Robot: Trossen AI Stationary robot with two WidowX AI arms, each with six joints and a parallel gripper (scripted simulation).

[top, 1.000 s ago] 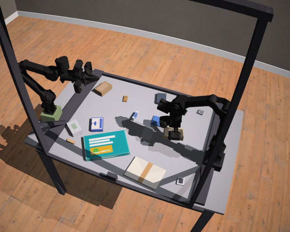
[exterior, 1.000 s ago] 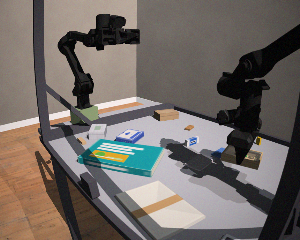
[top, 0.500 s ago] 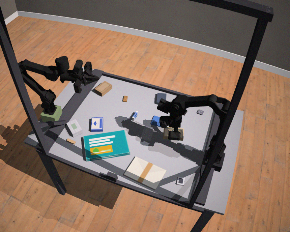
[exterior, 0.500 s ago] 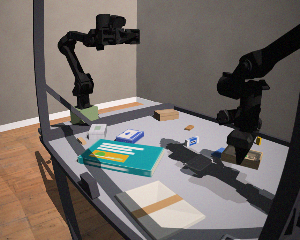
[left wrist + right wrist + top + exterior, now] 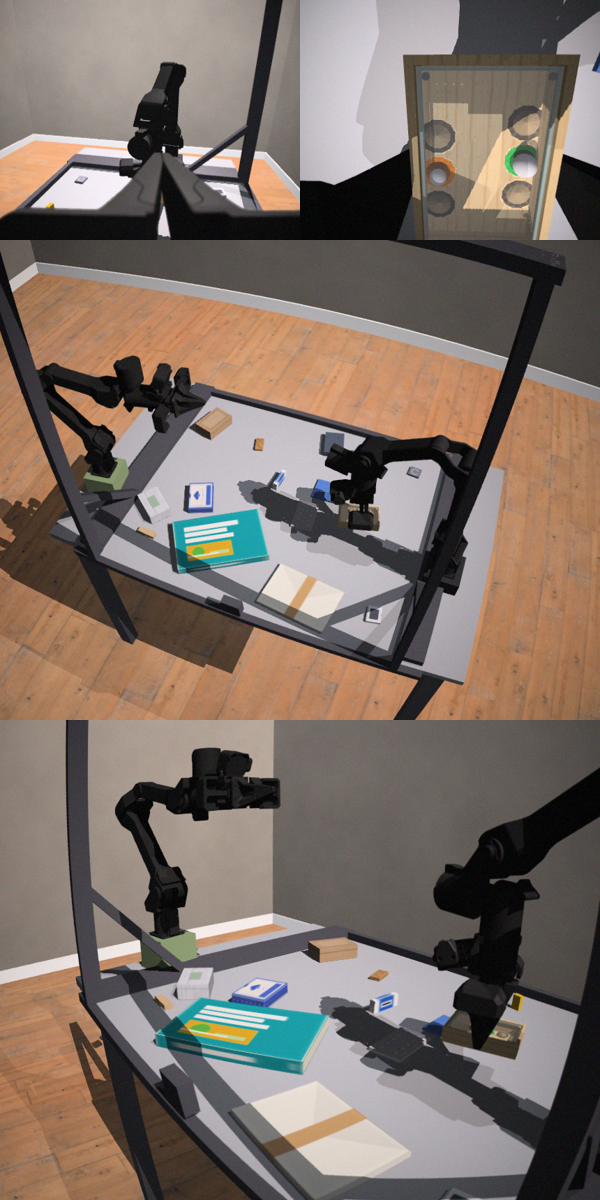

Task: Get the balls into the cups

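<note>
My right gripper is now 30 mm above the covered wooden puzzle.
</note>
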